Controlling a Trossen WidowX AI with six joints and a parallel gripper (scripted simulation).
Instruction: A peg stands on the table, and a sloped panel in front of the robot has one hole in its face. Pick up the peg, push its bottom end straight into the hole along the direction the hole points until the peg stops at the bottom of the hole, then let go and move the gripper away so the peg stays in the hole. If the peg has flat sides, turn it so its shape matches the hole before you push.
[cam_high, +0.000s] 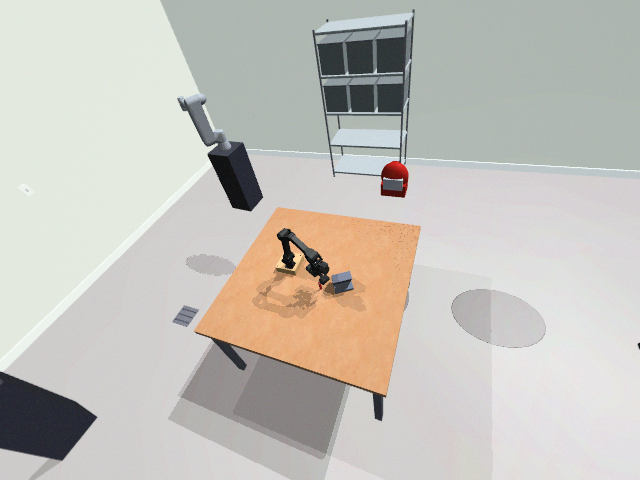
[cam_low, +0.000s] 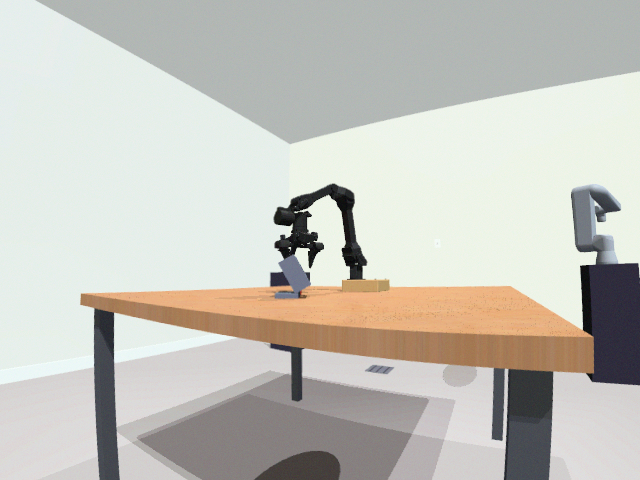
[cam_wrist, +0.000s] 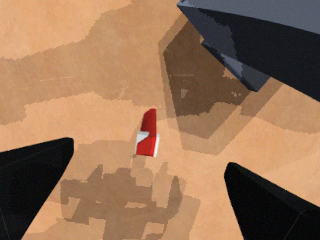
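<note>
The red peg is 40 mm below my gripper tip. Also, from my gripper tip: sloped panel (130 mm ahead, 80 mm to the left, 20 mm below).
</note>
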